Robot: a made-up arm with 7 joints. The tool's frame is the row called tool.
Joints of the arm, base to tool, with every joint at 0 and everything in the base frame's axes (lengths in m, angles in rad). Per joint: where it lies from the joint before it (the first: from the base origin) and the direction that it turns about. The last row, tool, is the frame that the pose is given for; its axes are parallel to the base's.
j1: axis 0 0 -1 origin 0 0 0.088
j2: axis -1 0 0 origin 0.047 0.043 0.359
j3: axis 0 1 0 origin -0.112 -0.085 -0.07
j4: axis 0 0 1 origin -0.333 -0.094 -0.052
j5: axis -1 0 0 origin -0.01 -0.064 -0.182
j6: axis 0 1 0 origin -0.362 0.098 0.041
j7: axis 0 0 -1 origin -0.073 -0.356 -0.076
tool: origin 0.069 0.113 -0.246
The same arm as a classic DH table. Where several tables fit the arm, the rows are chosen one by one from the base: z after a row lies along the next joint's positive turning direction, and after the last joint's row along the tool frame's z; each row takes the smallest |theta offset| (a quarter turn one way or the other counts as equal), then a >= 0, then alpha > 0; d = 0 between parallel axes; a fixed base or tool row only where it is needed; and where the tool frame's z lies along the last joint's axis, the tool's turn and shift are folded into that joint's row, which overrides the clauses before.
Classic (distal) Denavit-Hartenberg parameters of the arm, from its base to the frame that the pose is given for. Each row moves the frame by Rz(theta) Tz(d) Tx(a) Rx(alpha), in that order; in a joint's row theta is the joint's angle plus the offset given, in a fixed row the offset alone. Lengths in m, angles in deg.
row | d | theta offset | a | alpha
base (fixed) | 0.0000 | 0.00 | 0.0000 | 180.00
j1 | -0.4470 | -90.00 | 0.0430 | 90.00
j2 | 0.0650 | 90.00 | 0.0700 | 90.00
j3 | -0.1790 | 90.00 | 0.3330 | -90.00
j4 | -0.2340 | 90.00 | 0.0640 | 90.00
j5 | 0.3720 | 90.00 | 0.0410 | -90.00
j6 | -0.2580 | -90.00 | 0.0730 | 90.00
j7 | 0.0000 | -58.59 | -0.1324 | 180.00
tool (fixed) | -0.3220 | 121.41 | 0.0000 | 0.00

